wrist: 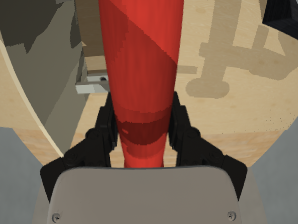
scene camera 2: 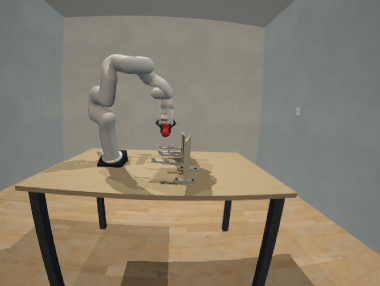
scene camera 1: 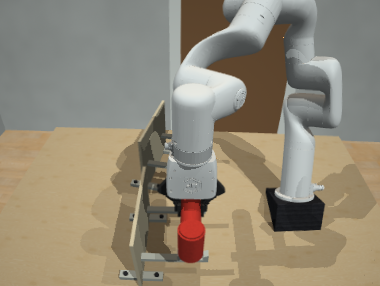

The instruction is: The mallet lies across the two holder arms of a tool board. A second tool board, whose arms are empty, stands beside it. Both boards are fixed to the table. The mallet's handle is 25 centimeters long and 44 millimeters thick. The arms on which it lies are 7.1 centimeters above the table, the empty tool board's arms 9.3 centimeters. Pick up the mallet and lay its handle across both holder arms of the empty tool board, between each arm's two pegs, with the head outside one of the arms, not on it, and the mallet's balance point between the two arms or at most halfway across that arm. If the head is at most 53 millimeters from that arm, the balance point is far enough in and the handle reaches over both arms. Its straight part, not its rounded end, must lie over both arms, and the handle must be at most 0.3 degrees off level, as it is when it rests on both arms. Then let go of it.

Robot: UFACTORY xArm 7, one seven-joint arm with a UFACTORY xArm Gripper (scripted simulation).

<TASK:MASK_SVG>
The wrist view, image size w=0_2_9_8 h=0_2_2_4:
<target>gripper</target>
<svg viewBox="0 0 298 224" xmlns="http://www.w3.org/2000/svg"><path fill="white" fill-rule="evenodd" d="M247 166L228 155L223 155L220 149L201 137L201 133L197 128L191 127L186 106L180 105L177 91L174 91L168 137L172 150L177 152L176 167L111 167L109 153L117 147L118 128L111 92L108 92L105 107L100 107L95 127L86 132L85 139L69 149L62 158L59 157L51 161L40 170L43 186L50 203L47 224L242 224L238 202L246 179Z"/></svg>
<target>red mallet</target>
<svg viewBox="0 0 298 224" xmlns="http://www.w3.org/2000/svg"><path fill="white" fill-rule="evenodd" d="M98 0L108 81L124 155L124 168L164 167L163 156L175 89L184 0Z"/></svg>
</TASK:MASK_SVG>
